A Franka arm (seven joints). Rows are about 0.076 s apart.
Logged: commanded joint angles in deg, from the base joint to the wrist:
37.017 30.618 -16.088 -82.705 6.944 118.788 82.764
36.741 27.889 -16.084 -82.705 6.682 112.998 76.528
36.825 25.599 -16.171 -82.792 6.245 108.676 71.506
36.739 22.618 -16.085 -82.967 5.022 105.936 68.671
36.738 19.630 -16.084 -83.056 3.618 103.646 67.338
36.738 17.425 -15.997 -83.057 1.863 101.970 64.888
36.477 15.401 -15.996 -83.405 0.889 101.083 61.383
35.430 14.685 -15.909 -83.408 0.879 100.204 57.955
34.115 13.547 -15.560 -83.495 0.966 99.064 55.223
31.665 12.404 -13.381 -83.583 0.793 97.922 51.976
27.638 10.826 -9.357 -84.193 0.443 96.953 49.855
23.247 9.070 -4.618 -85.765 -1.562 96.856 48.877
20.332 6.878 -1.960 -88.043 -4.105 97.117 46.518
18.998 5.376 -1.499 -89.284 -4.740 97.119 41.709
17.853 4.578 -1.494 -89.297 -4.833 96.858 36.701
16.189 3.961 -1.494 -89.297 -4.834 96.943 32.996
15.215 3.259 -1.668 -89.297 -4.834 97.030 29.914
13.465 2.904 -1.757 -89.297 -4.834 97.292 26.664
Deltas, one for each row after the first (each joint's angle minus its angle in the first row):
-0.276 -2.729 0.004 0.000 -0.262 -5.790 -6.236
-0.192 -5.019 -0.083 -0.087 -0.699 -10.112 -11.258
-0.278 -8.000 0.003 -0.262 -1.922 -12.852 -14.093
-0.279 -10.988 0.004 -0.351 -3.326 -15.142 -15.426
-0.279 -13.193 0.091 -0.352 -5.081 -16.818 -17.876
-0.540 -15.217 0.092 -0.700 -6.055 -17.705 -21.381
-1.587 -15.933 0.179 -0.703 -6.065 -18.584 -24.809
-2.902 -17.071 0.528 -0.790 -5.978 -19.724 -27.541
-5.352 -18.214 2.707 -0.878 -6.151 -20.866 -30.788
-9.379 -19.792 6.731 -1.488 -6.501 -21.835 -32.909
-13.770 -21.548 11.470 -3.060 -8.506 -21.932 -33.887
-16.685 -23.740 14.128 -5.338 -11.049 -21.671 -36.246
-18.019 -25.242 14.589 -6.579 -11.684 -21.669 -41.055
-19.164 -26.040 14.594 -6.592 -11.777 -21.930 -46.063
-20.828 -26.657 14.594 -6.592 -11.778 -21.845 -49.768
-21.802 -27.359 14.420 -6.592 -11.778 -21.758 -52.850
-23.552 -27.714 14.331 -6.592 -11.778 -21.496 -56.100

